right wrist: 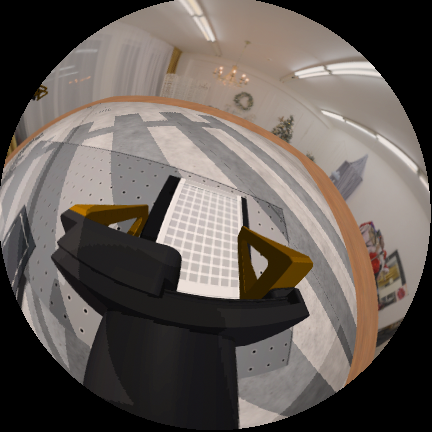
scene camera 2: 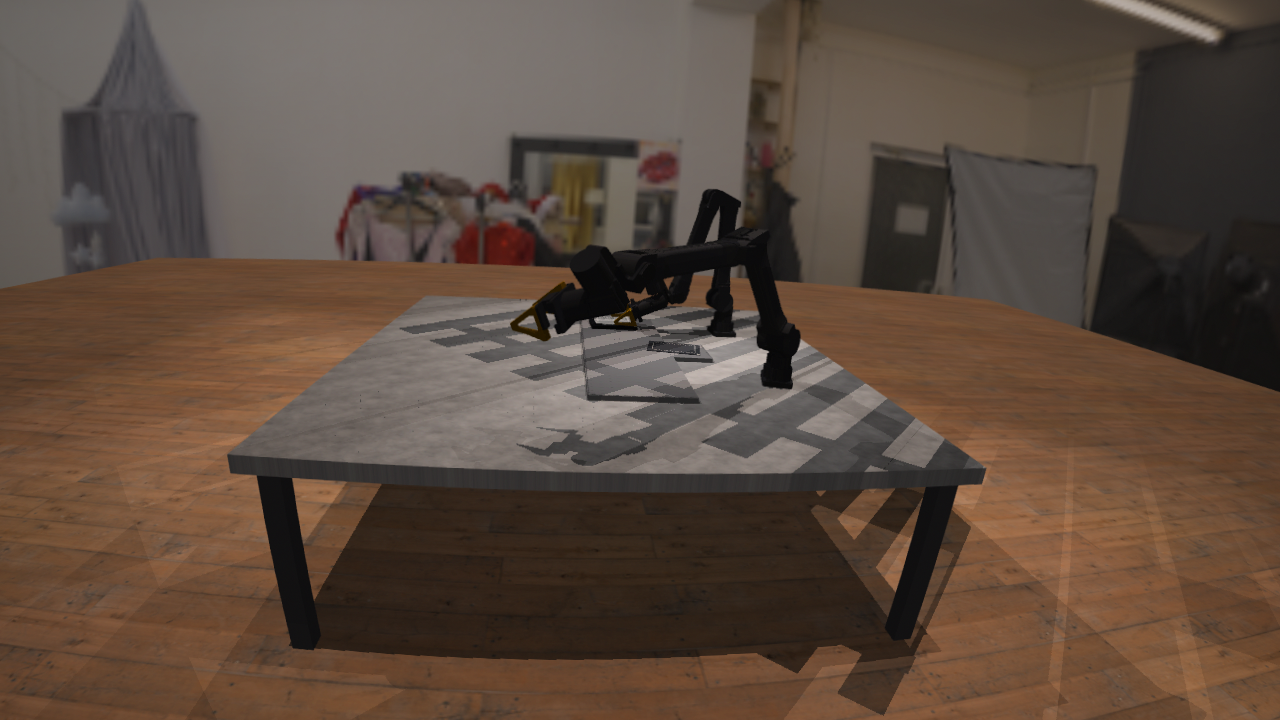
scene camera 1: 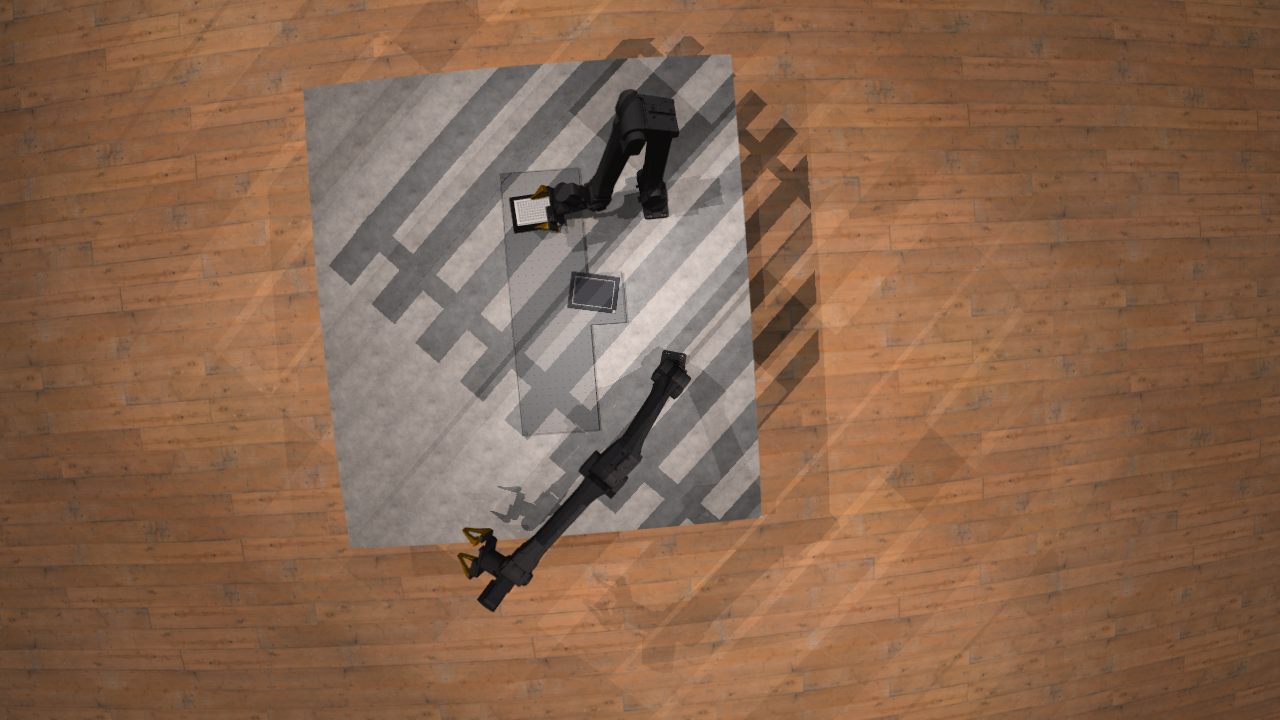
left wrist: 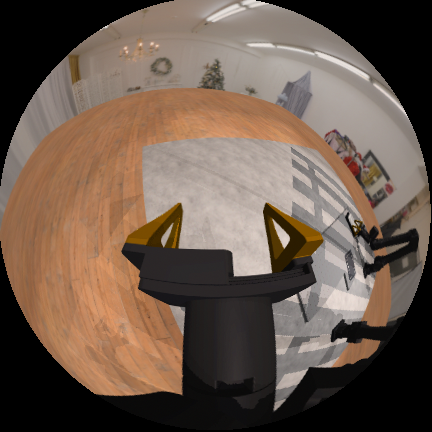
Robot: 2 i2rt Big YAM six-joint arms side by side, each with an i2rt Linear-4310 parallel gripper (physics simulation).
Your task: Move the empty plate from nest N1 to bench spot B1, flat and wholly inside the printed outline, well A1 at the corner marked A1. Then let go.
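Places are measured from the left arm's base along level axes (x up, y back, z right), in metres.
Pixels of known places: left gripper, between the fingertips: (scene camera 2: 522,316) (scene camera 1: 461,541) (left wrist: 223,206); right gripper, between the fingertips: (right wrist: 192,221) (scene camera 2: 612,319) (scene camera 1: 533,213) (left wrist: 352,222); left arm's base, origin of its link: (scene camera 2: 775,381) (scene camera 1: 671,368) (left wrist: 336,330); right arm's base, origin of its link: (scene camera 2: 721,333) (scene camera 1: 654,201) (left wrist: 364,270).
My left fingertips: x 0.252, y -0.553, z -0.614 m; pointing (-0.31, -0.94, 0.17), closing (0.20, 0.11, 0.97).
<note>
For each thing: its top centre in the pictures, then the offset to it from my left fingertips. "spot": a spot on its surface instead. Level surfaces: height alone.
- white plate, centre of its top: (right wrist: 205,227) (scene camera 2: 612,318) (scene camera 1: 533,209) dy -0.017, dx -0.213, dz +1.062 m
- black-rimmed nest, centre of its top: (right wrist: 202,231) (scene camera 2: 612,321) (scene camera 1: 534,210) (left wrist: 352,222) dy -0.016, dx -0.221, dz +1.061 m
- dark pad with the white printed outline, a spot on its surface: (scene camera 2: 673,348) (scene camera 1: 592,295) spot: dy +0.233, dx -0.238, dz +0.812 m
- thin perforated board, height of its surface: dx -0.239 m
- grey table, height of its surface: dx -0.252 m
The white plate (scene camera 1: 529,211) (right wrist: 205,235) lies in the black-rimmed nest (scene camera 1: 513,214) (right wrist: 161,207), at the upper part of the perforated board. My right gripper (scene camera 1: 540,208) (scene camera 2: 623,317) (right wrist: 192,221) is open, with its fingers on opposite sides of the plate's near part; any contact is hard to tell. The dark pad with the white printed outline (scene camera 1: 594,292) (scene camera 2: 673,348) lies below and to the right of the nest in scene camera 1, with no plate on it. My left gripper (scene camera 1: 461,543) (scene camera 2: 528,322) (left wrist: 223,206) is open and empty, raised near the table's lower left edge. The corner marks are too small to read.
The thin perforated board (scene camera 1: 553,358) (scene camera 2: 626,383) runs along the grey table (scene camera 1: 393,447) (scene camera 2: 358,429). The two black arms' bases stand to its right in scene camera 1. The left arm stretches out over the table's lower edge.
</note>
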